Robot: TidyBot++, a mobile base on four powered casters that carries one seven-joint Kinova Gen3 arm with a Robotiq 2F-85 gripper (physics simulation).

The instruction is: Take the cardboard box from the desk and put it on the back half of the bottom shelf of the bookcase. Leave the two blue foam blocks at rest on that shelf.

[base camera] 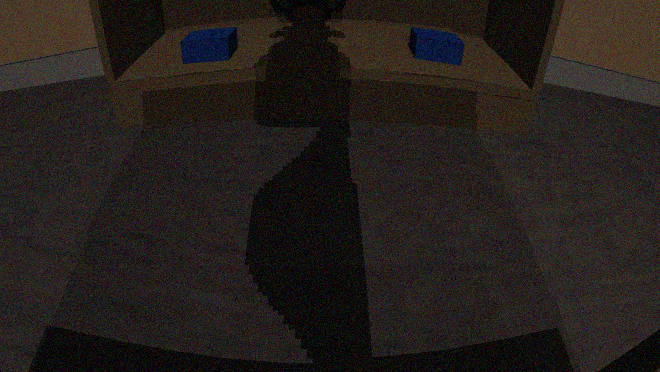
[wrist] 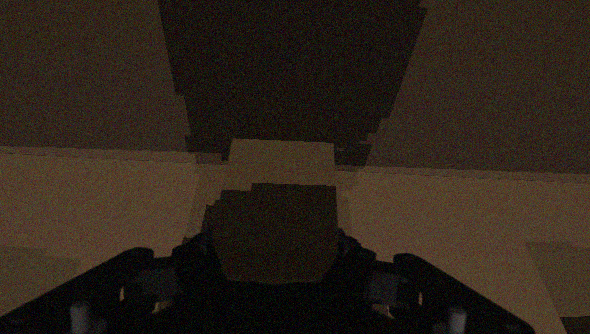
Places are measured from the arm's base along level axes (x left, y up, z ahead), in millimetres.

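Pixels of known places: gripper, between the fingertips: (base camera: 308,17) (wrist: 276,243).
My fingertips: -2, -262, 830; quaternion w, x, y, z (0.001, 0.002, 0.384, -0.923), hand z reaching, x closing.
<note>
Behind a point stands the place of what it marks, as x, y, z.
The cardboard box (wrist: 280,230) {-4, -233, 822} is held between the fingers of my gripper (wrist: 276,243) {-2, -262, 830} in the wrist view, its upper end in lighter tone and the rest in shade. In the base camera view, part of the dark gripper shows at the top centre, over the bottom shelf (base camera: 380,57) {-125, -296, 700}, between the blue blocks; the box cannot be made out there. The shelf also shows in the wrist view (wrist: 100,200) {134, -296, 877}, around the box. Whether the box touches the shelf is unclear. One blue foam block (base camera: 207,46) {168, -266, 697} rests at the shelf's left, the other blue foam block (base camera: 439,47) {-231, -266, 706} at its right.
The bookcase's side panels (base camera: 131,35) {348, -240, 756} (base camera: 520,37) {-411, -221, 728} stand at both ends of the shelf. The back panel (wrist: 90,80) {125, -218, 919} rises beyond the shelf in the wrist view. Dark shadows fall across the shelf, its front and the floor (base camera: 435,225) {-164, -396, 416}. The scene is dim.
</note>
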